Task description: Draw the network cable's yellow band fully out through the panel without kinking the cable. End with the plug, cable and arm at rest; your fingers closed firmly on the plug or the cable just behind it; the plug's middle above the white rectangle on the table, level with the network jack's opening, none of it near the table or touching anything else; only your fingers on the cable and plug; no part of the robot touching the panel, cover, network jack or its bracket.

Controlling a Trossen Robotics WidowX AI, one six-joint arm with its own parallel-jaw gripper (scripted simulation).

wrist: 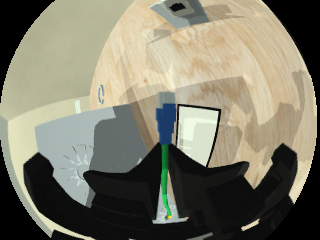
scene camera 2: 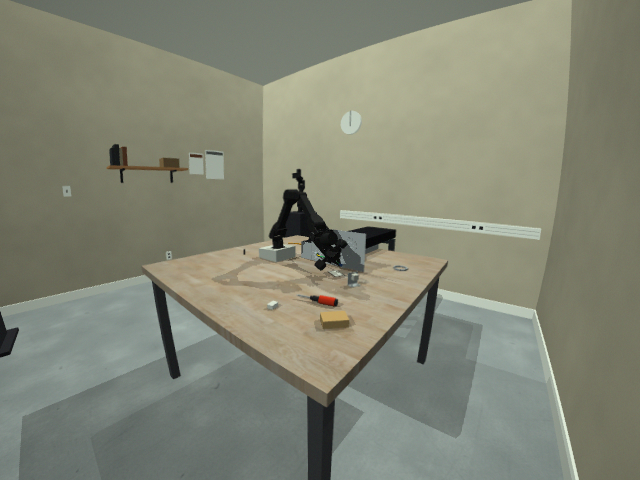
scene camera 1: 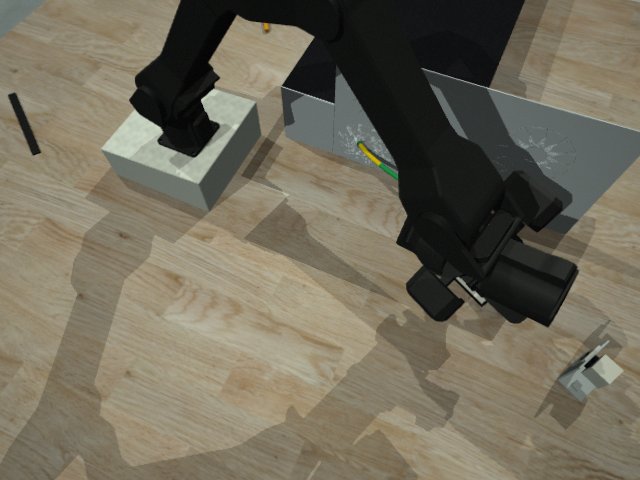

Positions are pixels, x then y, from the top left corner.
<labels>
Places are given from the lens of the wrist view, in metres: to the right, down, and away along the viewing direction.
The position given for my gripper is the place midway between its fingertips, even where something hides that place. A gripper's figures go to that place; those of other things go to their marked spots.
my gripper (wrist: 163, 145): 0.01, 0.03, 0.10
blue plug (wrist: 166, 109): 0.01, -0.01, 0.06
white rectangle (wrist: 196, 130): 0.05, 0.01, 0.11
The marked spots on the white rectangle and the blue plug are 0.07 m apart.
</labels>
